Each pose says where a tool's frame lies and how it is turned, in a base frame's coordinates. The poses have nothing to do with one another.
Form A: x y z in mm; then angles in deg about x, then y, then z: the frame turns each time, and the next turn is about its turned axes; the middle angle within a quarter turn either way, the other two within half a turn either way.
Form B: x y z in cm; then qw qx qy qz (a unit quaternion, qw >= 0). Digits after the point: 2 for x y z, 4 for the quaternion.
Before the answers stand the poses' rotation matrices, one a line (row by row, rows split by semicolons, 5 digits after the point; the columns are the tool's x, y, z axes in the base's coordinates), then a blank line. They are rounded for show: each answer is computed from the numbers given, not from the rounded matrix.
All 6 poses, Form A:
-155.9, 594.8, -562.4, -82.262, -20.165, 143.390
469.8, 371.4, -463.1, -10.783, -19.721, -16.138
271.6, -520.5, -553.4, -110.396, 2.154, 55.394
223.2, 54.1, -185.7, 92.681, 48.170, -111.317
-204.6, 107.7, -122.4, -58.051, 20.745, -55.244
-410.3, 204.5, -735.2, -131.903, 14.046, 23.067
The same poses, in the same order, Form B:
-0.75351 -0.55981 -0.34472; -0.19390 -0.31179 0.93016; -0.62819 0.76772 0.12639
0.90425 0.26165 -0.33744; -0.21240 0.96118 0.17612; 0.37042 -0.08758 0.92473
0.56753 -0.82250 0.03759; -0.30686 -0.16893 0.93664; -0.76404 -0.54311 -0.34826
-0.24244 0.62129 0.74513; -0.22700 0.71039 -0.66619; -0.94323 -0.33066 -0.03120
0.53312 0.76832 0.35421; -0.60609 0.05474 0.79351; 0.59028 -0.63772 0.49486
0.89254 -0.38009 0.24270; -0.42787 -0.54370 0.72202; -0.14248 -0.74828 -0.64790

-15.59, 59.48, -56.24, 0.1236, -0.3286, 0.5734, 0.7402
46.98, 37.14, -46.31, 0.9734, -0.0677, -0.1818, -0.1217
27.16, -52.05, -55.34, 0.5124, -0.7219, 0.3911, 0.2516
22.32, 5.41, -18.57, 0.5993, 0.1400, 0.7043, -0.3539
-20.46, 10.77, -12.24, 0.7216, -0.4959, -0.0818, -0.4762
-41.03, 20.45, -73.52, 0.4186, -0.8781, 0.2300, -0.0285

